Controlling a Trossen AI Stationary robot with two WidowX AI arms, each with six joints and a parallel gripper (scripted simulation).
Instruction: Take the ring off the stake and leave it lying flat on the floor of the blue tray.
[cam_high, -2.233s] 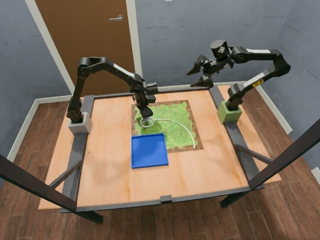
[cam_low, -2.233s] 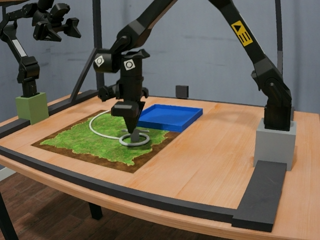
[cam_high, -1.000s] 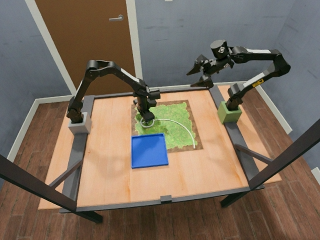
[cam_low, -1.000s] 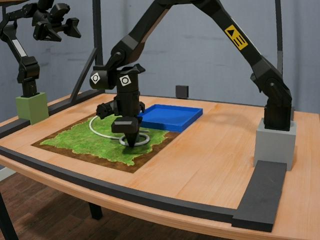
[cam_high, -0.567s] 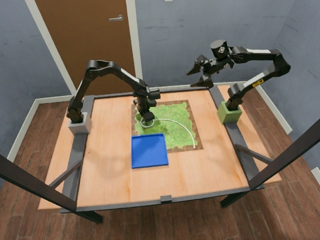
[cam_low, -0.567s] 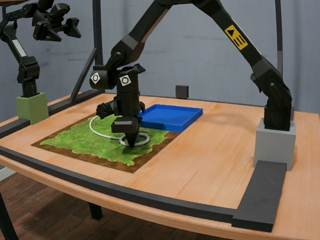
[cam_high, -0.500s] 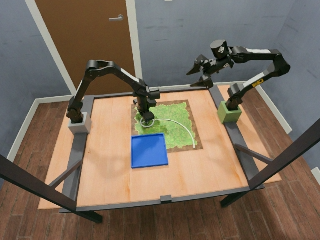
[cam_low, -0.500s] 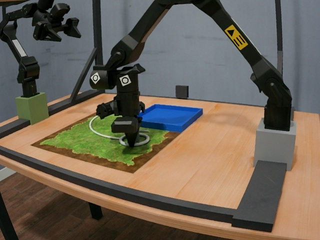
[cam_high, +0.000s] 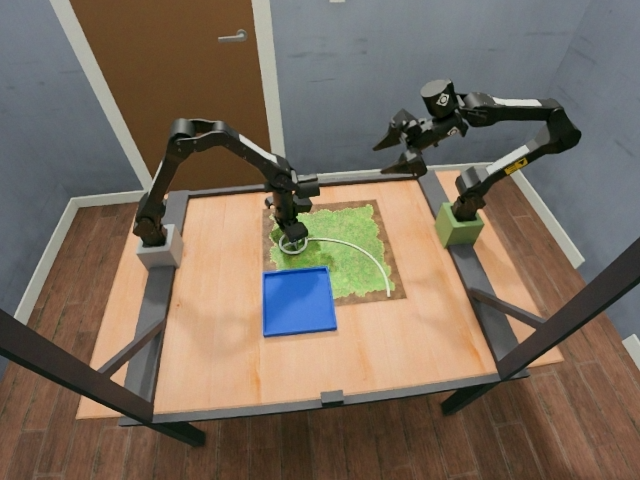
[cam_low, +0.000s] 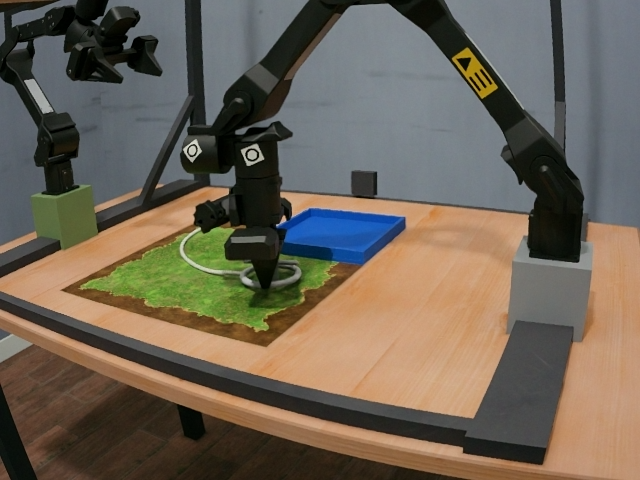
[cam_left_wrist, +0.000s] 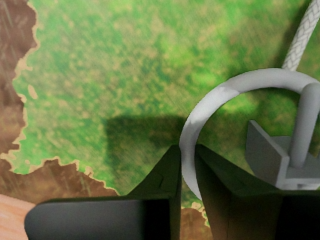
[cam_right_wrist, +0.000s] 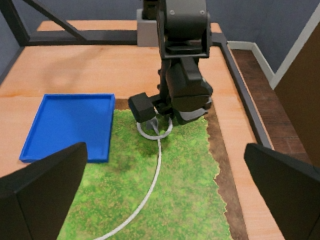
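My left hand is 40 mm past the grey stake, 20 mm to the left of it and 30 mm above it. Round my left hand: ring: 40 mm behind, 20 mm to the right, 30 mm below; then blue tray: 240 mm behind, 20 mm to the right, 40 mm below; then green grass mat: 60 mm behind, 120 mm to the right, 60 mm below.
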